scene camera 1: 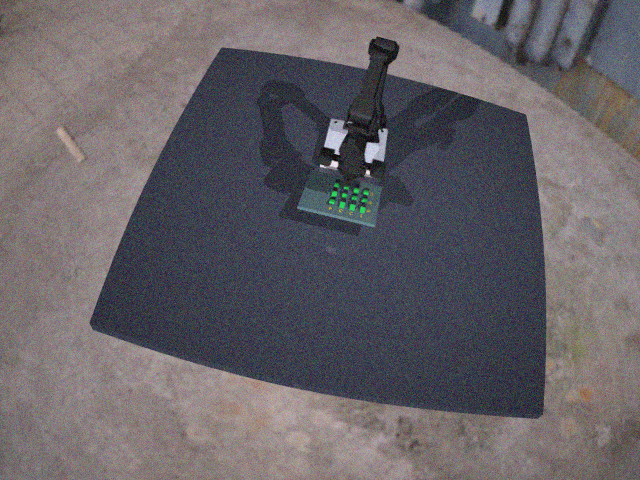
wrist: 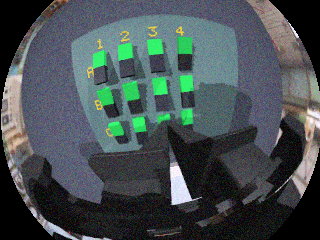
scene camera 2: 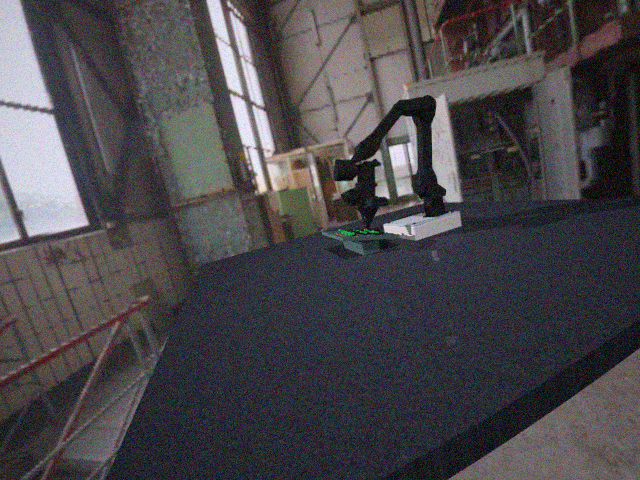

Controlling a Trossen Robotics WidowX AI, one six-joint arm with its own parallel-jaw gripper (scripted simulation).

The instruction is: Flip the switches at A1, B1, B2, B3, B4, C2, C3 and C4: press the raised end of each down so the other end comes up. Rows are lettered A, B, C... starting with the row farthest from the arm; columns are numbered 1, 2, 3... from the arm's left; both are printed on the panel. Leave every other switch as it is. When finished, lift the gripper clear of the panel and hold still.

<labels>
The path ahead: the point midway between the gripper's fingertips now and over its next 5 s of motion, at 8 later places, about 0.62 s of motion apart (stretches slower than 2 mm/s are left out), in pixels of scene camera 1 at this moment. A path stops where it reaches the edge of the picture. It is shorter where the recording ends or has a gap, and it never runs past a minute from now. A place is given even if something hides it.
My gripper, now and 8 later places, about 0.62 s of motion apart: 346, 185; 346, 186; 346, 187; 348, 175; 340, 169; 338, 177; 337, 180; 337, 180; 337, 181
</labels>
